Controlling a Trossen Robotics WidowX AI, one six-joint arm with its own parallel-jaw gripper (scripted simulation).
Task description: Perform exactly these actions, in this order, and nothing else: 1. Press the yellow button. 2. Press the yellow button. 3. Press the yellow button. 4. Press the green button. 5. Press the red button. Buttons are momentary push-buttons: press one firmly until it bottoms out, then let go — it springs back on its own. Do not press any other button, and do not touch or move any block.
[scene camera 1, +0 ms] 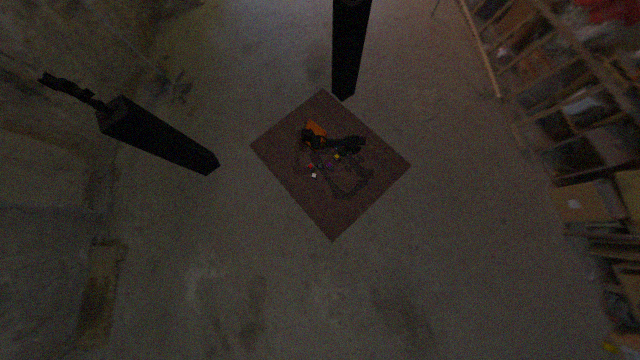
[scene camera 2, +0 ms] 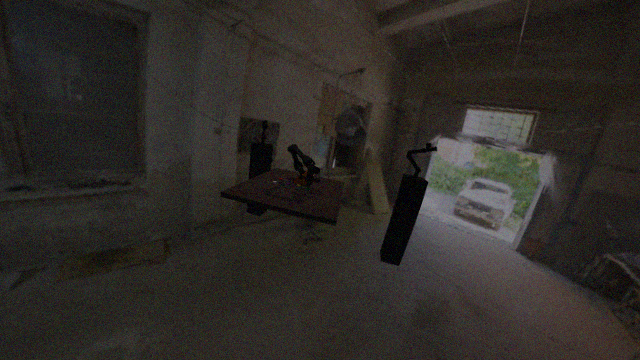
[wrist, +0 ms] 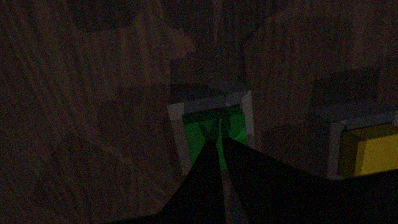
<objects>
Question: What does my gripper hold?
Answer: Nothing.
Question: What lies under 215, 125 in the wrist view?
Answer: A green button.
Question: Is my gripper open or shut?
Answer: Shut.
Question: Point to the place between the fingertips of my gripper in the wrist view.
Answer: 218, 147
</objects>
